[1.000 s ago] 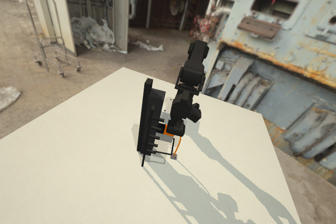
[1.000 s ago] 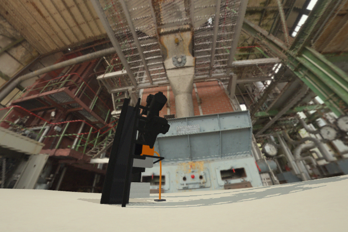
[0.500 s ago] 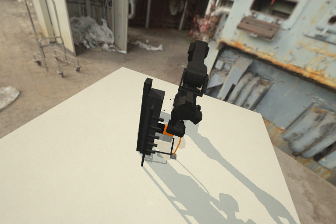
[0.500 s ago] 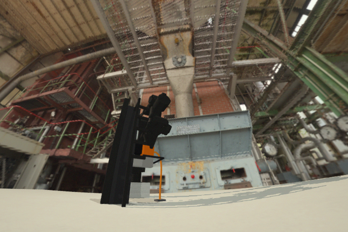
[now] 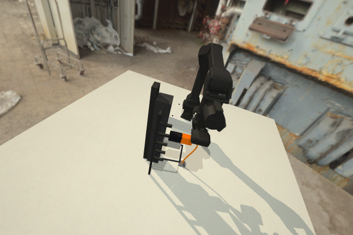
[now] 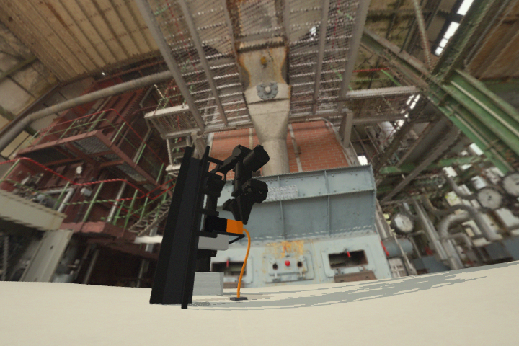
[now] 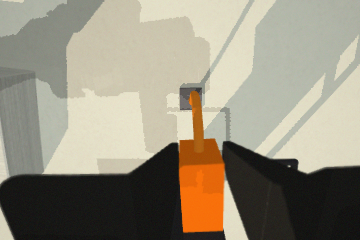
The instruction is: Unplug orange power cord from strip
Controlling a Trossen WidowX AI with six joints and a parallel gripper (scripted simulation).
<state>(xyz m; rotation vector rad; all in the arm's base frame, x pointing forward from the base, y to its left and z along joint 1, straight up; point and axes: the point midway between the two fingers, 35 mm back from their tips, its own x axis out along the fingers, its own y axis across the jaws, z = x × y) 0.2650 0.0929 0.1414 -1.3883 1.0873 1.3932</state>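
Right now the orange plug is 2 cm ahead of my gripper tip and 4 cm to the right of it.
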